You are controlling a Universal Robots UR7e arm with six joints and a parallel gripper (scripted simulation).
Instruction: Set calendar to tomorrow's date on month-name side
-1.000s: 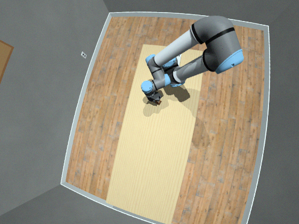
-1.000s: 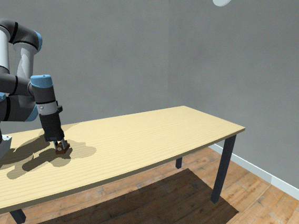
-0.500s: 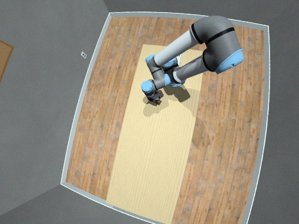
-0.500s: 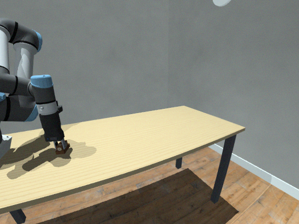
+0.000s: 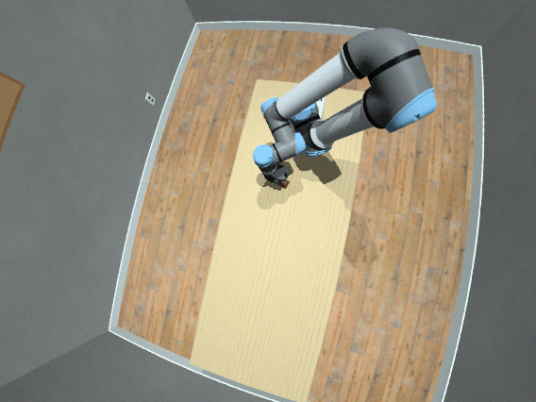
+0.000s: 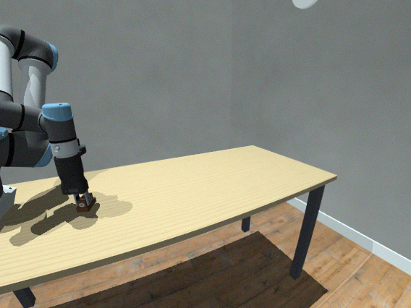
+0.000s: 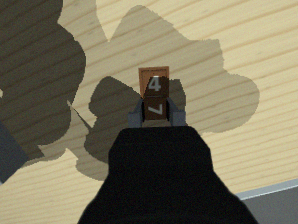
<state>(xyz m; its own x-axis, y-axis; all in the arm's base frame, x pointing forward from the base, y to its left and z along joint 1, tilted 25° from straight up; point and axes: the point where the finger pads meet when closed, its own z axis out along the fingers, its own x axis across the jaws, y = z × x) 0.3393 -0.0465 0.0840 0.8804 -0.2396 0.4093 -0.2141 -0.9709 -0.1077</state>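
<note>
The dark brown calendar tray is 3 cm below my hand and 2 cm to the left of it.
</note>
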